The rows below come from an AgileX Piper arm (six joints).
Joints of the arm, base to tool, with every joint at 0 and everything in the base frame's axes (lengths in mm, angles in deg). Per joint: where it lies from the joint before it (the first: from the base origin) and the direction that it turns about. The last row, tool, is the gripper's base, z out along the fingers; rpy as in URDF.
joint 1: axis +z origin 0 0 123
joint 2: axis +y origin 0 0 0
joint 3: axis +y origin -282.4 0 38.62
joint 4: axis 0.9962 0 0.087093 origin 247.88 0 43.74
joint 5: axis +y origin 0 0 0
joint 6: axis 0.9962 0 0.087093 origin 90.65 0 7.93
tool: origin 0 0 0 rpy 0 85 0
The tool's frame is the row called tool.
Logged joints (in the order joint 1, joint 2, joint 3, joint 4, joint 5, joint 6), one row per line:
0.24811, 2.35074, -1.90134, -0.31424, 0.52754, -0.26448
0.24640, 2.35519, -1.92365, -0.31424, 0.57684, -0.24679
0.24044, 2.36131, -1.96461, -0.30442, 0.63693, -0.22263
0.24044, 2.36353, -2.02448, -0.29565, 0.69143, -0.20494
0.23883, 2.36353, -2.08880, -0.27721, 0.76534, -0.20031
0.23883, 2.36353, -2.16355, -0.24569, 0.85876, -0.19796
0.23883, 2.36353, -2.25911, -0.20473, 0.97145, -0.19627
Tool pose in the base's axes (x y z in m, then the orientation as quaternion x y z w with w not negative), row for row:
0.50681, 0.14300, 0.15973, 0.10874, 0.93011, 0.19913, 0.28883
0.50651, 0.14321, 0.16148, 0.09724, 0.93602, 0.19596, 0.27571
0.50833, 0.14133, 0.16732, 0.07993, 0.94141, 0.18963, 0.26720
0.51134, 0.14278, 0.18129, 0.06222, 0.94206, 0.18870, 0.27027
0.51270, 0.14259, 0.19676, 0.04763, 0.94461, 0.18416, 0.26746
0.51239, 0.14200, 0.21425, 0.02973, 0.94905, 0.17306, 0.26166
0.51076, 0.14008, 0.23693, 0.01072, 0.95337, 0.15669, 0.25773
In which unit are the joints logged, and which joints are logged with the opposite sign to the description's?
The joints are logged in radians. Opposite sign: joint 4, joint 6.
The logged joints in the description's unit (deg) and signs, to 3 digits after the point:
14.216, 134.687, -108.939, 18.005, 30.226, 15.154
14.118, 134.942, -110.217, 18.005, 33.050, 14.140
13.776, 135.293, -112.564, 17.442, 36.493, 12.756
13.776, 135.420, -115.994, 16.939, 39.616, 11.742
13.684, 135.420, -119.679, 15.883, 43.851, 11.477
13.684, 135.420, -123.962, 14.077, 49.203, 11.342
13.684, 135.420, -129.437, 11.730, 55.660, 11.245

